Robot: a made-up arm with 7 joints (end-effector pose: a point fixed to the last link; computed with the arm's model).
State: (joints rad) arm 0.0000 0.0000 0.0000 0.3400 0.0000 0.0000 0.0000
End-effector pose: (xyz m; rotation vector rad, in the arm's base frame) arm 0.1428 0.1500 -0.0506 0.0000 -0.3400 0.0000
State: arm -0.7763 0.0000 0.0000 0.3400 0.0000 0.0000 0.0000
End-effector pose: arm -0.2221 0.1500 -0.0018 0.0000 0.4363 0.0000
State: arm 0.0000 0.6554 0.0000 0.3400 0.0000 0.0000 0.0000
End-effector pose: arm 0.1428 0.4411 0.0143 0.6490 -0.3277 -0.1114
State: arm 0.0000 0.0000 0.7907 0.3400 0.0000 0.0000 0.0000
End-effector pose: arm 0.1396 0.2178 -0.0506 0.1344 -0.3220 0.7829
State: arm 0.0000 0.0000 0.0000 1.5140 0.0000 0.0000 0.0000
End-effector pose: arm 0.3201 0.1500 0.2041 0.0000 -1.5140 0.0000
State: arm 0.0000 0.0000 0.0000 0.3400 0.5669 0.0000 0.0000
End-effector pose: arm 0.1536 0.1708 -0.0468 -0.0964 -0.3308 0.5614
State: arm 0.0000 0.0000 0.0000 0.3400 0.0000 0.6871 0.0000
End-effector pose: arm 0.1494 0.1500 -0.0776 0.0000 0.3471 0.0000
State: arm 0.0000 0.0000 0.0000 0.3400 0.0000 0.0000 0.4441
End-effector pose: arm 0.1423 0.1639 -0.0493 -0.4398 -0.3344 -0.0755
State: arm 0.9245 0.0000 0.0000 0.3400 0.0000 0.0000 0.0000
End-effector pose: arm 0.4697 0.1500 0.2346 0.0000 -1.2645 0.0000
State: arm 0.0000 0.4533 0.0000 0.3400 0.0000 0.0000 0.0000
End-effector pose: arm 0.1428 0.3568 -0.0260 0.4489 -0.3341 -0.0771
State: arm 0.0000 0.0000 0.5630 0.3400 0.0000 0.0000 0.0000
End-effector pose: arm 0.1460 0.1988 -0.0506 0.0957 -0.3309 0.5575
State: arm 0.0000 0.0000 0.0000 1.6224 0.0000 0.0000 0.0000
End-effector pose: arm 0.3191 0.1500 0.2344 0.0000 -1.6224 0.0000
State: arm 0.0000 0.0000 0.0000 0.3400 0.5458 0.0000 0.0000
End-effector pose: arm 0.1534 0.1699 -0.0469 -0.0928 -0.3315 0.5405
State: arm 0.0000 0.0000 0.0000 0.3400 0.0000 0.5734 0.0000
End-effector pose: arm 0.1497 0.1500 -0.0729 0.0000 0.2334 0.0000
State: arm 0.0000 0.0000 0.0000 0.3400 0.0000 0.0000 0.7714
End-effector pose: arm 0.1433 0.1737 -0.0521 -0.7638 -0.3229 -0.1311
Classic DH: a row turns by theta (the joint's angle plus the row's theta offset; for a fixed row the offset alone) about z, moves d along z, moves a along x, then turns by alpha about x. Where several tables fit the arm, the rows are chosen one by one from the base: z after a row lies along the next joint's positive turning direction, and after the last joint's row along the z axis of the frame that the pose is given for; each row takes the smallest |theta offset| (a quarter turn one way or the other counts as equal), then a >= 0, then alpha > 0; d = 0 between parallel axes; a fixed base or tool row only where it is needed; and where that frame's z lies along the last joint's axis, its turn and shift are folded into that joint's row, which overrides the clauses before.
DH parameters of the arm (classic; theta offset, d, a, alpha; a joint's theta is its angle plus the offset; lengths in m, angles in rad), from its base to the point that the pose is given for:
base (fixed): 0 0.42 0.02 1.5708
joint 1: -1.5708 -0.2 0.01 -1.5708
joint 2: -1.5708 0.04 0.02 1.5708
joint 3: -1.5708 -0.2 0.02 -1.5708
joint 4: 0 0 0.02 1.5708
joint 5: 0 -0.29 0.01 1.5708
joint 6: -1.5708 -0.02 0.02 -1.5708
joint 7: 1.5708 -0.04 0.01 -1.5708
tool (fixed): 1.5708 0.03 0 0

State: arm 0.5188 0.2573 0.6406 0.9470 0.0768 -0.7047 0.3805
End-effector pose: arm 0.3566 0.3637 0.2291 0.4406 -2.1986 0.1629
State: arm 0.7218 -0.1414 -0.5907 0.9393 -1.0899 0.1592 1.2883
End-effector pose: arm 0.4158 -0.0133 0.2881 -0.0015 -0.4261 -1.9208
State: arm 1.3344 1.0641 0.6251 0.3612 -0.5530 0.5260 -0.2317
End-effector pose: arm 0.3027 0.6214 0.4817 1.0579 -0.9041 1.1256
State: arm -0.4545 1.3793 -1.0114 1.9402 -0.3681 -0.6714 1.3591
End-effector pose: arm 0.0584 0.2561 0.1348 -1.6206 0.3052 -2.3442
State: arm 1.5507 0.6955 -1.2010 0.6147 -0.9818 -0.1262 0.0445
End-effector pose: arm 0.4600 0.3733 0.4561 1.7755 -0.7915 -1.6131
